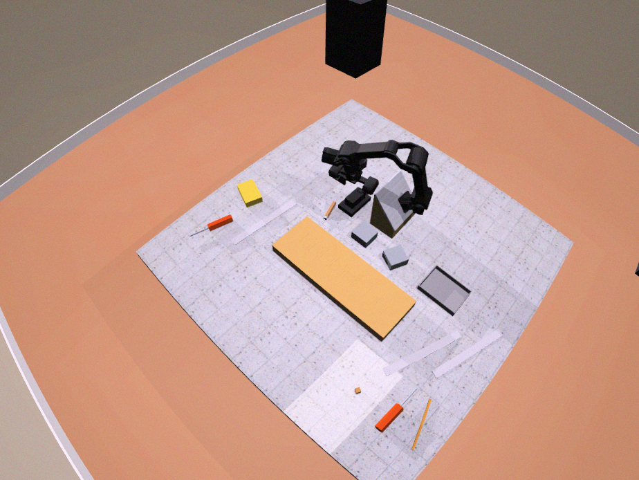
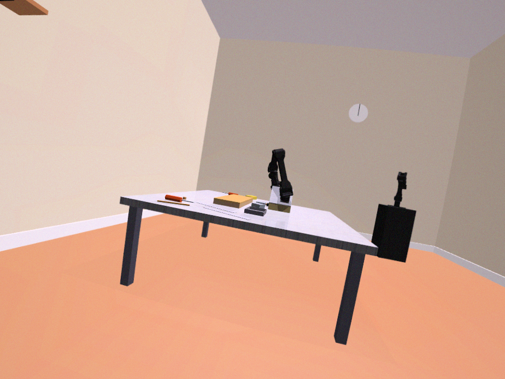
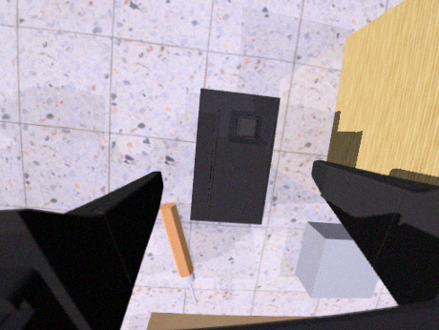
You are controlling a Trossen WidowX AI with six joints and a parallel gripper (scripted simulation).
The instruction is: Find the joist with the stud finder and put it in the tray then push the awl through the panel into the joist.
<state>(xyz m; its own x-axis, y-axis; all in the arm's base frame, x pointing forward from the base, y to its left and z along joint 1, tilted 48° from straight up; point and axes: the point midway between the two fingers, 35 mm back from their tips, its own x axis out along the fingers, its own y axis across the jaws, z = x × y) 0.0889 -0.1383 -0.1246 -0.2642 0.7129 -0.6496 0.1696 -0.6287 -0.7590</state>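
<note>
My gripper tip is now 1 cm past the stud finder, 1 cm to the right of it and 4 cm above it. From my gripper tip the other things lie so: grey tray: 8 cm ahead, 50 cm to the left, 7 cm below; then yellow block: 26 cm ahead, 33 cm to the right, 7 cm below; then awl: 13 cm ahead, 3 cm to the right, 8 cm below.
</note>
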